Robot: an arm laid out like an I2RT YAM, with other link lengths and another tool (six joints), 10 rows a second.
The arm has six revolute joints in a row. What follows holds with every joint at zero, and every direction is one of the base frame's. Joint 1 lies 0.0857 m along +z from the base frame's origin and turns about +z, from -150 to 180 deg. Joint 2 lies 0.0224 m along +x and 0.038 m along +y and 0.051 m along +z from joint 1 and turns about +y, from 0 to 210 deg. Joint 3 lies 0.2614 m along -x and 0.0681 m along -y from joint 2 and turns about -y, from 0 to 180 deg. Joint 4 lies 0.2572 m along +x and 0.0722 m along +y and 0.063 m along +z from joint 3 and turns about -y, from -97 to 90 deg. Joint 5 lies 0.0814 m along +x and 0.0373 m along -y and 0.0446 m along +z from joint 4 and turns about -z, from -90 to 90 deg. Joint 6 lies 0.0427 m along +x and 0.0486 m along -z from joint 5 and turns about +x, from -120 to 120 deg. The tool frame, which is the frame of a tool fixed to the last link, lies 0.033 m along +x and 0.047 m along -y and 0.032 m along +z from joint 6; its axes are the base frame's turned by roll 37.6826, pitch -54.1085 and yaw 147.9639 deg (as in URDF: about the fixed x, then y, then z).
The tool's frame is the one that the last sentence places.
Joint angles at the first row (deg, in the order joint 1, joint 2, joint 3, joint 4, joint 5, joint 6):
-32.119 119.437 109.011 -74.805 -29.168 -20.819
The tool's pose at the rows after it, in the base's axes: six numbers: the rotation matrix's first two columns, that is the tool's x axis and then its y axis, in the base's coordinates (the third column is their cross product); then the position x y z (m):
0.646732 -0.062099 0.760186 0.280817 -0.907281 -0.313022 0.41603 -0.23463 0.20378
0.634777 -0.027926 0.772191 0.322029 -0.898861 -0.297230 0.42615 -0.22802 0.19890
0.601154 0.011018 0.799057 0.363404 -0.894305 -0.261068 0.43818 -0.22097 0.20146
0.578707 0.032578 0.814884 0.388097 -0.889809 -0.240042 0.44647 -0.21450 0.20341
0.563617 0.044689 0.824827 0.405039 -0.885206 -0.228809 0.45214 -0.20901 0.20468
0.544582 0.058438 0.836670 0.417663 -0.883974 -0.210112 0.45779 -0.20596 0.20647
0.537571 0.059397 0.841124 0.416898 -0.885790 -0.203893 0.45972 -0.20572 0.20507
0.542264 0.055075 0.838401 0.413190 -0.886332 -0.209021 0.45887 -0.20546 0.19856
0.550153 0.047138 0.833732 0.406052 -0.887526 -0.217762 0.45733 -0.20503 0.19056
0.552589 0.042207 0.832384 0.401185 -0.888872 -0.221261 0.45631 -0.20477 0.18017
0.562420 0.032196 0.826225 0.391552 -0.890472 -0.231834 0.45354 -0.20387 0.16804
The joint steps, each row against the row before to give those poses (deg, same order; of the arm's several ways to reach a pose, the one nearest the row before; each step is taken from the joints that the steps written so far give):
0.940 2.317 0.001 0.742 0.000 -1.923
1.181 0.852 -0.001 1.465 -0.022 -1.245
1.355 0.043 -0.003 2.581 -0.065 -0.591
1.092 0.002 0.005 1.680 -0.132 -0.044
0.831 0.000 -0.001 1.050 -0.218 0.044
0.612 -0.001 0.000 1.487 0.000 0.131
0.152 0.000 -0.459 1.157 0.000 0.371
0.001 0.000 -1.313 1.051 0.000 0.198
0.000 0.001 -1.572 1.158 0.000 0.393
0.000 0.000 -2.207 2.163 -0.022 0.327
0.001 0.000 -2.448 1.945 0.022 0.526

